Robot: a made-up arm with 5 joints. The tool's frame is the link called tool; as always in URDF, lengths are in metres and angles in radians.
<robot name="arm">
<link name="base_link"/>
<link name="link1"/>
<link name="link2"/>
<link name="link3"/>
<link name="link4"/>
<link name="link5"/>
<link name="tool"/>
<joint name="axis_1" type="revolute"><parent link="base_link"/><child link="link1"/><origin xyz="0.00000 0.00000 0.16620" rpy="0.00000 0.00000 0.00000"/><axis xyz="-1 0 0"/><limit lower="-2.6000" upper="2.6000" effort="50" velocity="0.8"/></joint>
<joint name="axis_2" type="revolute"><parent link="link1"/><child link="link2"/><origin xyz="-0.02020 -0.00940 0.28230" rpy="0.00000 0.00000 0.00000"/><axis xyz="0 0 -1"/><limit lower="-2.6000" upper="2.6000" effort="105" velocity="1.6"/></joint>
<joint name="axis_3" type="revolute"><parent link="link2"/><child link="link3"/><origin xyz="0.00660 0.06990 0.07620" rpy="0.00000 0.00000 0.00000"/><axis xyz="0 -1 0"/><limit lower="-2.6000" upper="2.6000" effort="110" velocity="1.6"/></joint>
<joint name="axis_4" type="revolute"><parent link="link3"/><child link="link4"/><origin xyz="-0.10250 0.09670 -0.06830" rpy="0.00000 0.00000 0.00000"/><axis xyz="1 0 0"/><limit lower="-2.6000" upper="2.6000" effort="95" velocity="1.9"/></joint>
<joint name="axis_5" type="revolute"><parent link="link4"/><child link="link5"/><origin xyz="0.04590 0.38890 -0.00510" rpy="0.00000 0.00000 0.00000"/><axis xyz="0 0 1"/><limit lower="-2.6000" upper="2.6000" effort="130" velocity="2.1"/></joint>
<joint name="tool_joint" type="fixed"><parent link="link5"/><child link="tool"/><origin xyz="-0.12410 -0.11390 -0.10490" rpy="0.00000 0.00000 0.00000"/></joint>
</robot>
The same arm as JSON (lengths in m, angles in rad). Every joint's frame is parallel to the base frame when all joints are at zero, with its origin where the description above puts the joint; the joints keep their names.
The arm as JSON. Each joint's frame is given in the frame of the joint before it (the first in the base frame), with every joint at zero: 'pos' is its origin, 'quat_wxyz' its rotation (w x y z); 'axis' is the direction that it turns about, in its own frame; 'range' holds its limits. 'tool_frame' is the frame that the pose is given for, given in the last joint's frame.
{
  "length_unit": "m",
  "angle_unit": "rad",
  "joints": [
    {
      "joint": "axis_1",
      "pos": [
        0.0,
        0.0,
        0.1662
      ],
      "quat_wxyz": [
        1.0,
        0.0,
        0.0,
        0.0
      ],
      "axis": "-x",
      "range": [
        -2.6,
        2.6
      ]
    },
    {
      "joint": "axis_2",
      "pos": [
        -0.0202,
        -0.0094,
        0.2823
      ],
      "quat_wxyz": [
        1.0,
        0.0,
        0.0,
        0.0
      ],
      "axis": "-z",
      "range": [
        -2.6,
        2.6
      ]
    },
    {
      "joint": "axis_3",
      "pos": [
        0.0066,
        0.0699,
        0.0762
      ],
      "quat_wxyz": [
        1.0,
        0.0,
        0.0,
        0.0
      ],
      "axis": "-y",
      "range": [
        -2.6,
        2.6
      ]
    },
    {
      "joint": "axis_4",
      "pos": [
        -0.1025,
        0.0967,
        -0.0683
      ],
      "quat_wxyz": [
        1.0,
        0.0,
        0.0,
        0.0
      ],
      "axis": "+x",
      "range": [
        -2.6,
        2.6
      ]
    },
    {
      "joint": "axis_5",
      "pos": [
        0.0459,
        0.3889,
        -0.0051
      ],
      "quat_wxyz": [
        1.0,
        0.0,
        0.0,
        0.0
      ],
      "axis": "+z",
      "range": [
        -2.6,
        2.6
      ]
    }
  ],
  "tool_frame": {
    "pos": [
      -0.1241,
      -0.1139,
      -0.1049
    ],
    "quat_wxyz": [
      1.0,
      0.0,
      0.0,
      0.0
    ]
  }
}

